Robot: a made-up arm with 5 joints.
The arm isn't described. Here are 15 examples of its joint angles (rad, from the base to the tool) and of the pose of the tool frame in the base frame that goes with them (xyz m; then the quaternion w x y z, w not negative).
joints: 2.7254 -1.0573 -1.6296 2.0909 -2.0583
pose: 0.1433 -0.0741 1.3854 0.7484 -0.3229 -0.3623 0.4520
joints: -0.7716 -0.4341 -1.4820 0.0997 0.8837
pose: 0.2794 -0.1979 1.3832 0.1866 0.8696 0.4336 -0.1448
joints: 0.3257 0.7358 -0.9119 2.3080 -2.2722
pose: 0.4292 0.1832 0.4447 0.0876 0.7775 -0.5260 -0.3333
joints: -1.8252 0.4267 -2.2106 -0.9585 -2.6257
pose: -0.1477 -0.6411 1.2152 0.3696 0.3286 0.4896 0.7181
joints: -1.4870 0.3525 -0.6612 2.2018 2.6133
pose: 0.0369 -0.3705 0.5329 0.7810 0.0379 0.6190 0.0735
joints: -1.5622 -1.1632 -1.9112 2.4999 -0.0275
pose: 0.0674 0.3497 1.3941 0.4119 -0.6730 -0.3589 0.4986
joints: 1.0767 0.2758 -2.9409 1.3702 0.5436
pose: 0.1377 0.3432 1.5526 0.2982 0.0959 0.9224 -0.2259
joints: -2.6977 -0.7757 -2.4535 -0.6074 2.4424
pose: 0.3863 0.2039 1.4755 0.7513 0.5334 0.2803 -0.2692
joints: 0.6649 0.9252 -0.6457 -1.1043 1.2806
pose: 0.2839 0.2539 0.3622 0.1810 -0.3367 -0.8732 0.3023
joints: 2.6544 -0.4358 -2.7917 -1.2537 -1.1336
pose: 0.2342 -0.1657 1.5176 0.0488 -0.7290 -0.5732 -0.3709
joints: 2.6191 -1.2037 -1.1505 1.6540 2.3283
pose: 0.0169 0.0224 1.3033 0.2577 0.2739 -0.7717 0.5130
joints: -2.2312 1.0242 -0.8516 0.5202 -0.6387
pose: -0.1599 -0.3067 0.2496 0.6092 -0.4242 -0.6623 0.1011
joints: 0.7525 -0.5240 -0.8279 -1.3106 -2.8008
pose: 0.2823 0.2792 1.0582 0.5625 0.3074 -0.5078 -0.5755
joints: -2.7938 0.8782 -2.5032 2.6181 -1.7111
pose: -0.7090 -0.2891 0.9576 0.2296 -0.5014 -0.8183 0.1621
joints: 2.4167 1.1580 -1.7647 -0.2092 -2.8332
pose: -0.5531 0.5111 0.3874 0.7165 -0.0819 -0.5447 0.4280
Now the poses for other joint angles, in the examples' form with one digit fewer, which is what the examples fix.
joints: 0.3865 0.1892 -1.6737 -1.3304 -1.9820
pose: 0.592 0.290 1.114 0.616 0.476 -0.319 -0.541
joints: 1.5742 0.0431 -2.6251 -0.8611 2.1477
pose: 0.016 0.213 1.530 0.191 0.380 -0.497 -0.756
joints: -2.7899 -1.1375 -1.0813 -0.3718 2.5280
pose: 0.013 0.026 1.326 0.640 0.748 -0.111 0.135
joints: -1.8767 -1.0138 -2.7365 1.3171 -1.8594
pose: 0.240 0.614 1.310 0.215 0.026 0.405 0.888
